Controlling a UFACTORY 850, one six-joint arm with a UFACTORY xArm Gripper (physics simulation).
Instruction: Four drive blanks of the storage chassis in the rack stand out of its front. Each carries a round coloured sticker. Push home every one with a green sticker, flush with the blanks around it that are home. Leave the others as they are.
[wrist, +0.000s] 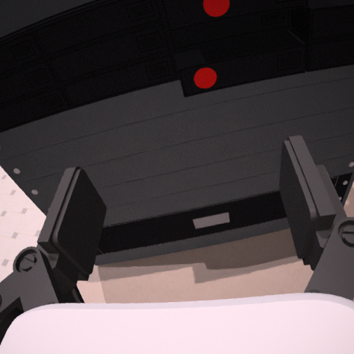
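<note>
In the wrist view, the dark storage chassis crosses the top. A blank with a red sticker is in its bottom row and stands out; its left end and part of its top face show. A second red sticker is above it, cut by the top edge; how far its blank stands out is hard to tell. Blanks to the left, such as the bottom-row blank, look level with each other. No green sticker shows in this view. My gripper is open and empty, its fingers below the red-stickered blanks in the picture.
Grey rack panels lie below the chassis, above a black strip with a pale label. Rack edges with round holes show at left and right. Tan floor is at the bottom, pale patterned floor at the left.
</note>
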